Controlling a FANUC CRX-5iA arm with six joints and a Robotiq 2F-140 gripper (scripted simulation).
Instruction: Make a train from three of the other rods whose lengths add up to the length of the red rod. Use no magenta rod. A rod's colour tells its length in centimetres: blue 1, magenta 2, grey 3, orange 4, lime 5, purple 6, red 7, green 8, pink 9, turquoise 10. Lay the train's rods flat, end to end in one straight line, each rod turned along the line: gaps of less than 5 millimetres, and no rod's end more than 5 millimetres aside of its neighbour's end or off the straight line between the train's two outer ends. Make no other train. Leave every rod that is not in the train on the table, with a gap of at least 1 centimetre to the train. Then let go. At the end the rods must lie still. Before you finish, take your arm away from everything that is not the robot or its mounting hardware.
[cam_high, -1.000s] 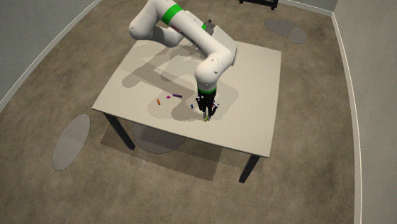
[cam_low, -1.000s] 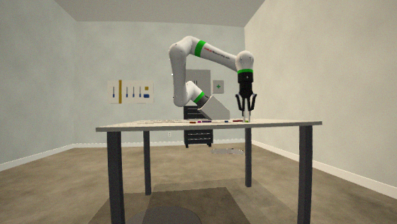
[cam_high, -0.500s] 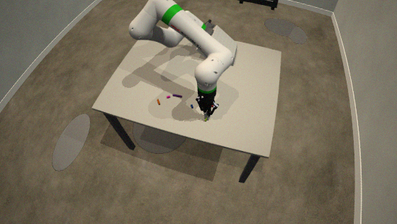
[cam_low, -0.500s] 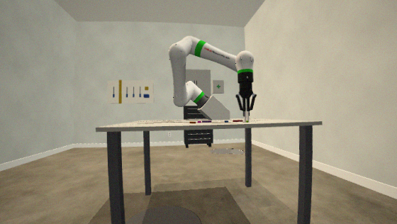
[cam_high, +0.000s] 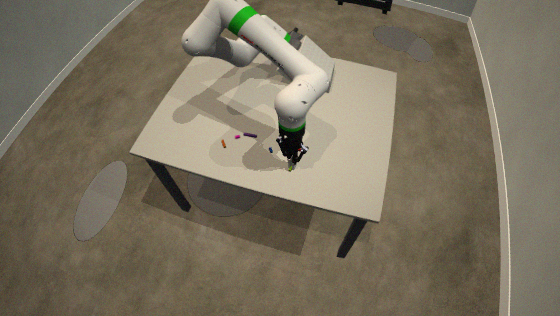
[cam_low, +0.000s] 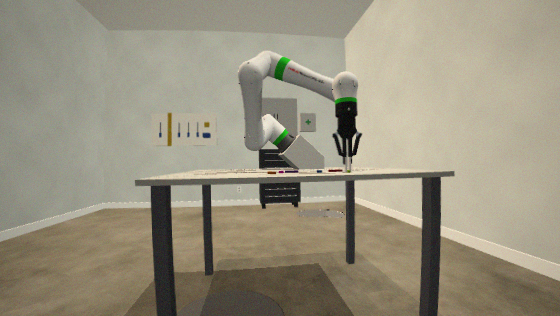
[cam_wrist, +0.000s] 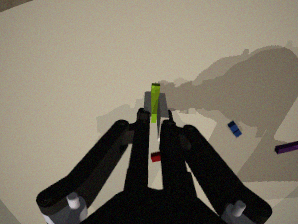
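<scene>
Right now the red rod is 80 mm behind my hand, 30 mm to the right of it and 30 mm below it. From my hand the other things lie so: magenta rod 70 mm behind, 280 mm to the right, 30 mm below; purple rod 90 mm behind, 230 mm to the right, 30 mm below; lime rod 30 mm below.
</scene>
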